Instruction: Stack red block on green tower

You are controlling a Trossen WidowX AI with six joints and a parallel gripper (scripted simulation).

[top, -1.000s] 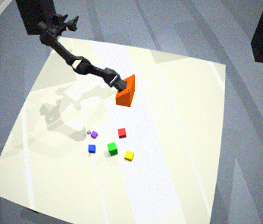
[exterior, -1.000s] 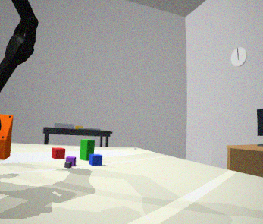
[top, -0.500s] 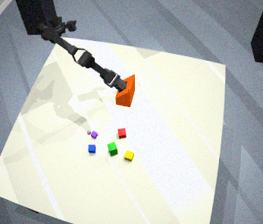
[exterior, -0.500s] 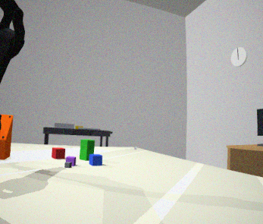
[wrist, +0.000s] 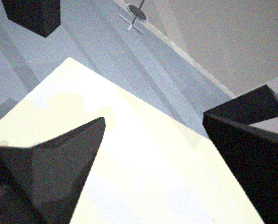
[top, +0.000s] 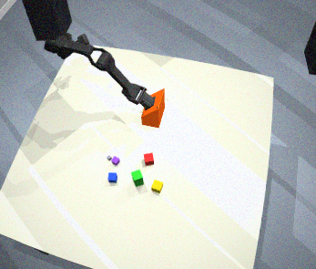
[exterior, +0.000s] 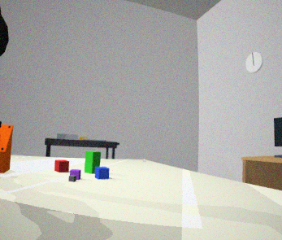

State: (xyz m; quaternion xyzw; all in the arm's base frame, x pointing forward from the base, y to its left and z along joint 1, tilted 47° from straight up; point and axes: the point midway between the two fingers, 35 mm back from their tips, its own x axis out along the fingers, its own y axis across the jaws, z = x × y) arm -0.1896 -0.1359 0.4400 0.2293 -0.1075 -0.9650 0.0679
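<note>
Right now my gripper tip is 510 mm short of the red block, 430 mm to the right of it and 250 mm above it. The rest, counted from my gripper tip: yellow block: 650 mm ahead, 490 mm to the left, 250 mm below.
</note>
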